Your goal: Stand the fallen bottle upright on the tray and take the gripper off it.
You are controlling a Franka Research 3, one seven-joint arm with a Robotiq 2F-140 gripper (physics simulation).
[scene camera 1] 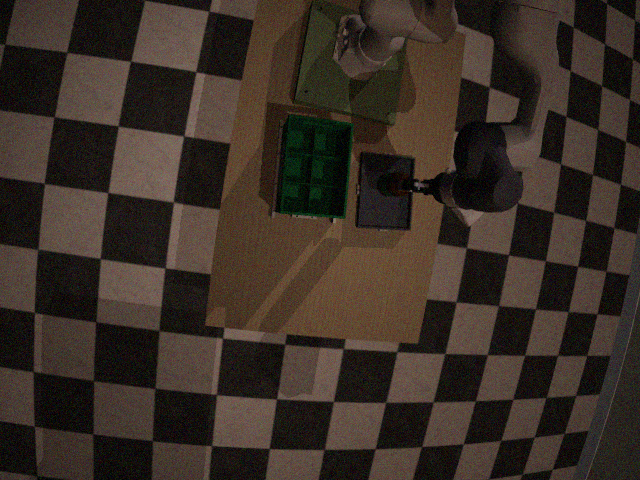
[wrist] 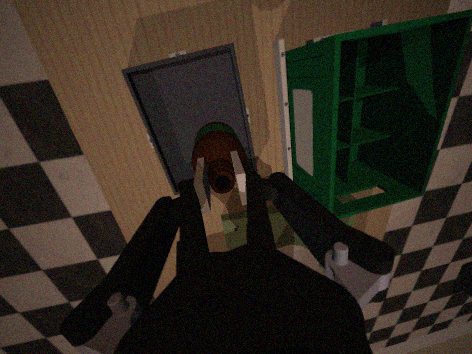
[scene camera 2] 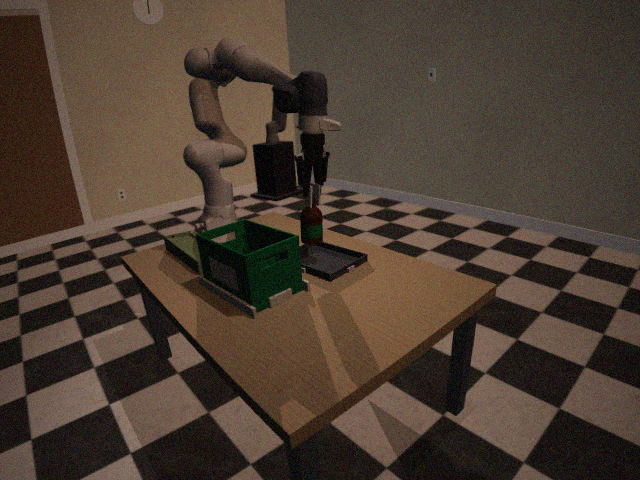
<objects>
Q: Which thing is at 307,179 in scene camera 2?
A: The gripper.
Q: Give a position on a brown bottle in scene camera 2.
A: At 311,222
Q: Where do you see a brown bottle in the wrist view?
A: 214,141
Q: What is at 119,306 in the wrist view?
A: The gripper.
</objects>
